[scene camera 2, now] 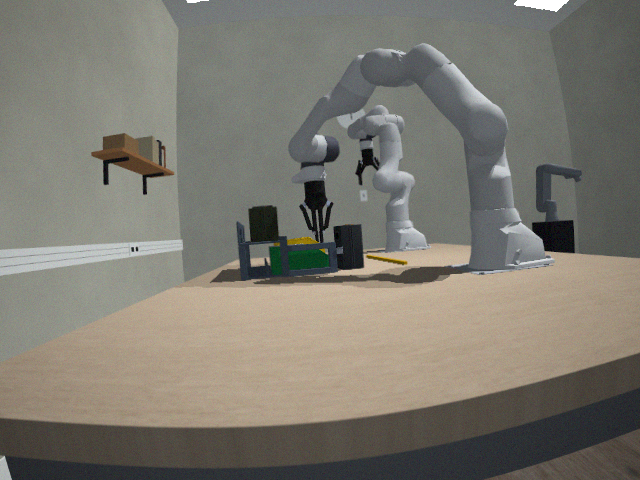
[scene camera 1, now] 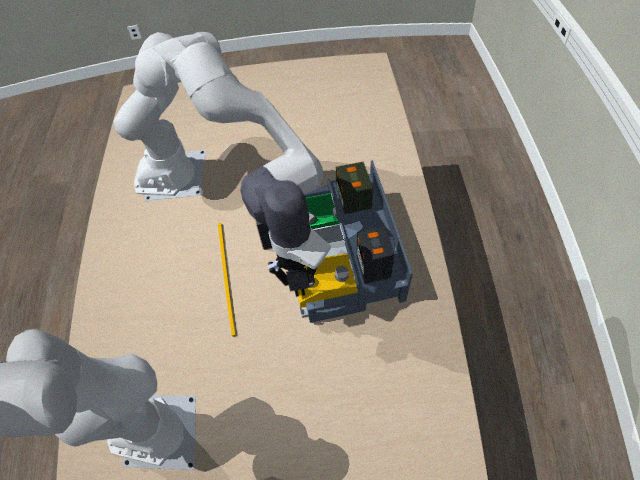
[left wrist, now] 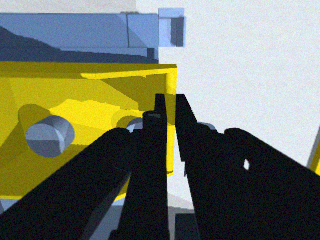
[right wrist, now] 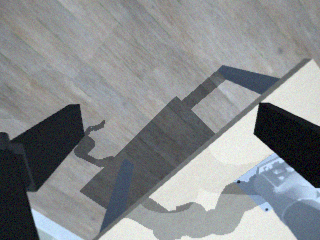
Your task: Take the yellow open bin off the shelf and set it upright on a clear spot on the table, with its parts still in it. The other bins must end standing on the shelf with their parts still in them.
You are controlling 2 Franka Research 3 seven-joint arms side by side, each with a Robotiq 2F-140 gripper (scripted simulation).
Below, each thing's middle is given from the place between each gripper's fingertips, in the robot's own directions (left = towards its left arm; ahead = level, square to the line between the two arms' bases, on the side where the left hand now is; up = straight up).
The yellow bin point(scene camera 1: 326, 286) lies 80 mm ahead of my left hand, 30 mm below it and 20 mm to the left of it. Also, from my left hand: green bin point(scene camera 1: 321, 206) (240 mm to the left, 80 mm ahead, 40 mm below); then blue-grey shelf point(scene camera 1: 380, 215) (130 mm to the left, 120 mm ahead, 20 mm below).
The yellow bin is 93 cm to the left of my right hand, 48 cm ahead of it and 35 cm below it. Also, from my right hand: green bin (115 cm to the left, 48 cm ahead, 37 cm below); then blue-grey shelf (104 cm to the left, 52 cm ahead, 35 cm below).
